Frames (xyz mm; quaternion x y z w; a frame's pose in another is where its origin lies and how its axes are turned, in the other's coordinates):
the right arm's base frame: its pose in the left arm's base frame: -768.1 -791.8 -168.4 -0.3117 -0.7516 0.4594 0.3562
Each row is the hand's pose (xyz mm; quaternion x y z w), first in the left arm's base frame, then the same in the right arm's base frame.
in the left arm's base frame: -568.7 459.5 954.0 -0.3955 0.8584 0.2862 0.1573
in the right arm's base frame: 1165.3 -516.2 -1113.9 -0.5176 -0.5165 -0.5945 0.3344
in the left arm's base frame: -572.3 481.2 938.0 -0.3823 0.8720 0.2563 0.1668
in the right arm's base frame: 1180.6 -493.8 -1116.0 -0.5090 -0.5317 -0.5738 0.3591
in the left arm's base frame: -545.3 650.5 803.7 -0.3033 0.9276 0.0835 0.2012
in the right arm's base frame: 1267.0 -302.5 -1173.9 -0.4436 -0.5950 -0.4544 0.4926
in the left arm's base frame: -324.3 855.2 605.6 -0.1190 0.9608 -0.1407 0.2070
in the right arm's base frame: 1258.6 -11.9 -1387.3 -0.3578 -0.5964 -0.2437 0.6760
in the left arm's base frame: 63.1 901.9 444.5 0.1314 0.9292 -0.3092 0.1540
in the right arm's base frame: 1041.8 207.7 -1675.3 -0.2893 -0.4827 -0.0100 0.8265
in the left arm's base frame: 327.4 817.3 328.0 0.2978 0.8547 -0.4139 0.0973
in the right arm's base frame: 799.6 319.0 -1815.1 -0.2180 -0.3698 0.1496 0.8907
